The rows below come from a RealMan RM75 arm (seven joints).
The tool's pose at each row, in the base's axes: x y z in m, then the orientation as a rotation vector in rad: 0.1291, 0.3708, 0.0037, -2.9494, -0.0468, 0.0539; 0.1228, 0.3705, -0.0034, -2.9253, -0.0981, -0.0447; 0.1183, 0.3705, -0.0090, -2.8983, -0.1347, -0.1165; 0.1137, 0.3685, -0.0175, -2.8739, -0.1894, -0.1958; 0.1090, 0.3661, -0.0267, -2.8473, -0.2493, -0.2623; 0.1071, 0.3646, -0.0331, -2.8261, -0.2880, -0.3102
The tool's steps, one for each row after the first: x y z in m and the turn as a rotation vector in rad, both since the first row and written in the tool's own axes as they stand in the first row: -0.0061, 0.0015, 0.0072, 0.0214, 0.0634, -0.0417; -0.0104, 0.0024, 0.0128, 0.0439, 0.1104, -0.0724; -0.0148, 0.0059, 0.0210, 0.0599, 0.1617, -0.1160; -0.0192, 0.0098, 0.0297, 0.0757, 0.2044, -0.1630; -0.0210, 0.0125, 0.0358, 0.0880, 0.2359, -0.1941
